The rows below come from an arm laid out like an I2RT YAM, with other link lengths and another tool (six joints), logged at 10 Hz.
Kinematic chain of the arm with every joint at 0, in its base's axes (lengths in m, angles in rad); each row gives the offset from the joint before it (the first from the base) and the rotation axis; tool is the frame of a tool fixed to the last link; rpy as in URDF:
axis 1: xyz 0 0 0.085 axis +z
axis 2: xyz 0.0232 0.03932 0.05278 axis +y
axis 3: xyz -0.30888 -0.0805 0 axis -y
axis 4: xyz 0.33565 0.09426 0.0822 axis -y
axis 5: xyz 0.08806 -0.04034 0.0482 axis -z
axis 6: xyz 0.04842 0 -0.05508 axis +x
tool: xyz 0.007 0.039 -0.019 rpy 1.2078 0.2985 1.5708
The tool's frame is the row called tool.
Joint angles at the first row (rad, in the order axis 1, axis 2, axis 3, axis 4, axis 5, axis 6):
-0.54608, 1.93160, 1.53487, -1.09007, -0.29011, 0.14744
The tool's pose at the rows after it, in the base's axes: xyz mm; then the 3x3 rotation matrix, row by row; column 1 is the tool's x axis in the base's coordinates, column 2 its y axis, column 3 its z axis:
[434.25, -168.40, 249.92], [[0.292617, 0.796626, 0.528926], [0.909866, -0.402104, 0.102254], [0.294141, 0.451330, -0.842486]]
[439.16, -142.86, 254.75], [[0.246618, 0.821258, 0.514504], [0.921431, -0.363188, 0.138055], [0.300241, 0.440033, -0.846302]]
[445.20, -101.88, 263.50], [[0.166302, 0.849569, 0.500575], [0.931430, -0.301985, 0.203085], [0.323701, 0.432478, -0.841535]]
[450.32, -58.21, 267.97], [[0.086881, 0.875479, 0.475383], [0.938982, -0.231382, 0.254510], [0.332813, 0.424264, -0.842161]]
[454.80, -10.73, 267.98], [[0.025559, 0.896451, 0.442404], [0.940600, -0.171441, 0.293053], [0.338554, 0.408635, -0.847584]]
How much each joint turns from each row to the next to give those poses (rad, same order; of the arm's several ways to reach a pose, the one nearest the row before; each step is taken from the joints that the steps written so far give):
0.02746, -0.00572, 0.01031, -0.03091, -0.02709, -0.02595
0.05380, -0.00991, 0.00001, -0.02251, -0.00381, 0.00078
0.08581, -0.01642, -0.00004, -0.02553, -0.02327, 0.00074
0.09462, -0.00877, -0.00001, -0.01525, -0.00763, 0.00841
0.10414, 0.00001, -0.00112, -0.00383, -0.00191, 0.03547

